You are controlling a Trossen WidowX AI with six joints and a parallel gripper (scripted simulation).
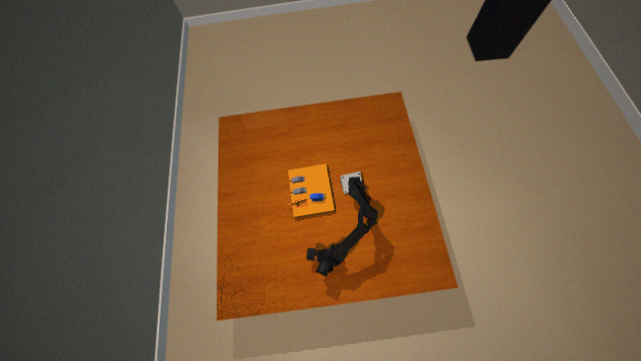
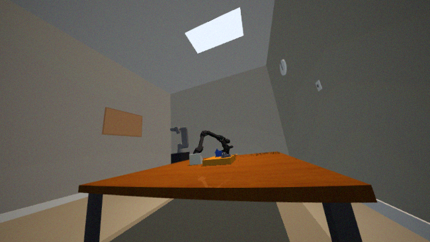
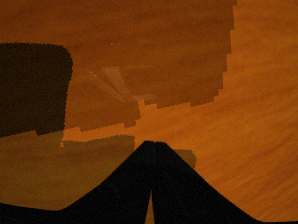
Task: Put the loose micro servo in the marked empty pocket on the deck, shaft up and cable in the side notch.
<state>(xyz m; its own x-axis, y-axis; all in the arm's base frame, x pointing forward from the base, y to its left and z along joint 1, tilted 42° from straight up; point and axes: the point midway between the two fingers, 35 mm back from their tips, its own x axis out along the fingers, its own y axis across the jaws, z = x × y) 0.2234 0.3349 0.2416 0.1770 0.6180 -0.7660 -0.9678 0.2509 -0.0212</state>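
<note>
The yellow-orange deck is 400 mm to the right of my gripper tip and 10 mm behind it.
</note>
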